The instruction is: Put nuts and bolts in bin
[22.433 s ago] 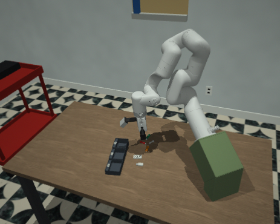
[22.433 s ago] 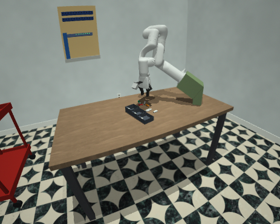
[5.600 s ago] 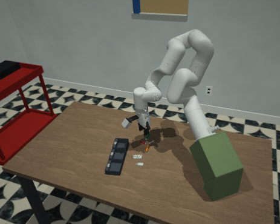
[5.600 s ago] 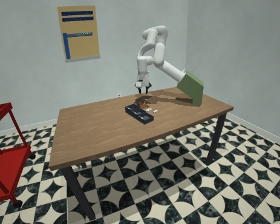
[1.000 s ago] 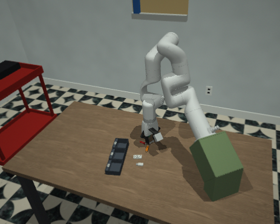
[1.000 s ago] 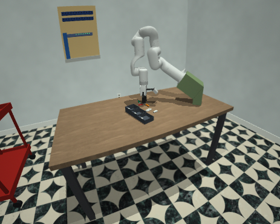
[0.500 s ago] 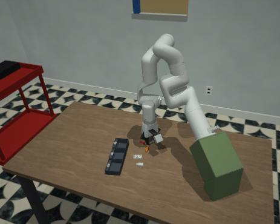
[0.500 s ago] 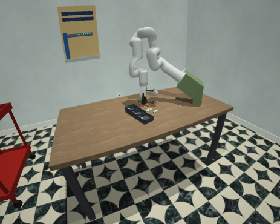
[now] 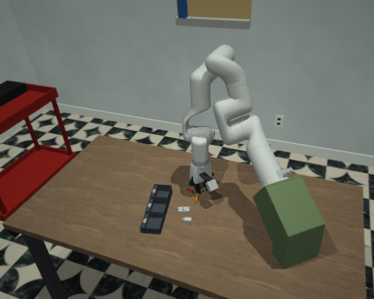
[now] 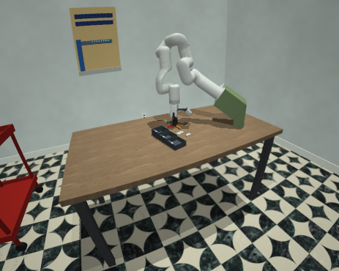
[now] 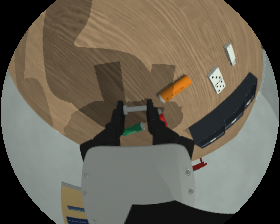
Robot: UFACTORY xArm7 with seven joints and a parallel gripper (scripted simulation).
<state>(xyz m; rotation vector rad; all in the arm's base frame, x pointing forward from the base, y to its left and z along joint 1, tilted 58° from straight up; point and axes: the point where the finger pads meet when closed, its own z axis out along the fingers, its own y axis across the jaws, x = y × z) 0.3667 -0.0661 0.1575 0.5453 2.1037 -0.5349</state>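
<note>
My gripper is now 40 mm to the left of the green piece, 30 mm short of it and 10 mm above it. Also, from my hand: red piece 50 mm ahead, 20 mm below, 10 mm to the left; then orange piece 60 mm to the left, 20 mm ahead, 10 mm below; then grey bolt 20 mm below.
</note>
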